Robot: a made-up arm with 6 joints.
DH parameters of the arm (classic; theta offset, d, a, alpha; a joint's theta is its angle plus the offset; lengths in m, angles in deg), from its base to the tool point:
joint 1: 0 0.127 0 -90
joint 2: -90 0 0.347 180
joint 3: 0 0 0 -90
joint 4: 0 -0.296 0 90
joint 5: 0 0.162 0 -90
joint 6: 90 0 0 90
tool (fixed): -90 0 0 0
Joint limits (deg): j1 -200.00..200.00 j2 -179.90..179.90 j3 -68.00..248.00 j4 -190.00..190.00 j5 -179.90..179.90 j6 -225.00..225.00
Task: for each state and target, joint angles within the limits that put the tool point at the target. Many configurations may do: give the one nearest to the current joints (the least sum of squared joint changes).
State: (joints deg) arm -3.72 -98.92 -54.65 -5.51 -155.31 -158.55
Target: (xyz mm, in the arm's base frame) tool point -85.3 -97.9 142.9
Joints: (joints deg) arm -23.91 -102.14 -66.30 -40.01 -155.31 -158.55
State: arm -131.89 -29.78 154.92 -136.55 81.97 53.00
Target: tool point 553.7 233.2 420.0
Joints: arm -148.44 -54.31 133.84 -124.23 81.97 53.00
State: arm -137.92 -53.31 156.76 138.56 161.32 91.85
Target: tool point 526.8 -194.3 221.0
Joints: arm -185.50 -50.01 140.49 151.91 161.32 91.85
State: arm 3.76 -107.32 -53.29 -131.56 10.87 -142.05
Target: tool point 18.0 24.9 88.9
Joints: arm -20.27 -121.54 -68.00 -100.53 10.87 -142.05
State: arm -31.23 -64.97 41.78 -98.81 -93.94 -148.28
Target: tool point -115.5 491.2 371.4
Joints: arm -69.58 -97.88 47.12 -112.95 -93.94 -148.28
